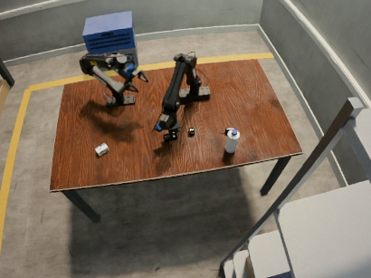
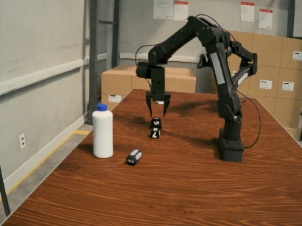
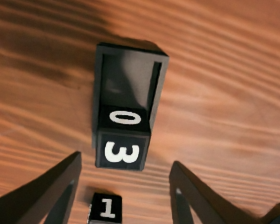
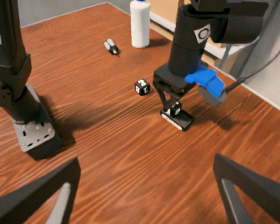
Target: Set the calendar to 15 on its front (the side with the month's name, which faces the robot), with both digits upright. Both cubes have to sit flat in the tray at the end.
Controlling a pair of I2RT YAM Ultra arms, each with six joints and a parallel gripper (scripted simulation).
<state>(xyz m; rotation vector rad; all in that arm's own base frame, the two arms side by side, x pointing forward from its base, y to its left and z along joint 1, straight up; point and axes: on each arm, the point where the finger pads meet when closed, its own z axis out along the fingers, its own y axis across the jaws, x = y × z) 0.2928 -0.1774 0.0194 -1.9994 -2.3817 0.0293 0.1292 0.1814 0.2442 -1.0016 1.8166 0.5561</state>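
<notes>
The black calendar tray lies 10 mm ahead of my left hand, 20 mm to the right of it and 50 mm below it. From my left hand the other things lie so: white bottle: 110 mm ahead, 330 mm to the left, 20 mm above.
</notes>
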